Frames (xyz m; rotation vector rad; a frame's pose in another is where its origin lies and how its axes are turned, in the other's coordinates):
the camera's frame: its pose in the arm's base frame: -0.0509 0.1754 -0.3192 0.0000 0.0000 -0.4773
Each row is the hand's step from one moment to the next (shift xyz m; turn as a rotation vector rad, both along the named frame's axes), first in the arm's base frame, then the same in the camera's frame.
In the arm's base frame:
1: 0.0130 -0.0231 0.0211 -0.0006 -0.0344 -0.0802
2: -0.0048 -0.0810 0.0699 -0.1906 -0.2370 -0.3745
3: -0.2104 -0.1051 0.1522 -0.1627 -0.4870 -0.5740
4: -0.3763 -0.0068 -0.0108 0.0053 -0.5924 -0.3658
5: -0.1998 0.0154 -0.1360 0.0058 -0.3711 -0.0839
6: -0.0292 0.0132 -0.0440 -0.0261 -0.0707 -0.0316
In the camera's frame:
1: 0.0222 -0.0145 0.0211 0.0153 -0.0308 -0.0802
2: 0.0329 -0.0742 0.0699 -0.0604 -0.2981 -0.3745
3: -0.1386 -0.1900 0.1522 0.0792 -0.5073 -0.5740
4: -0.3311 -0.1789 -0.0108 0.2768 -0.5238 -0.3658
5: -0.1845 -0.0781 -0.1360 0.1756 -0.3270 -0.0839
6: -0.0320 -0.0017 -0.0440 0.0093 -0.0748 -0.0316

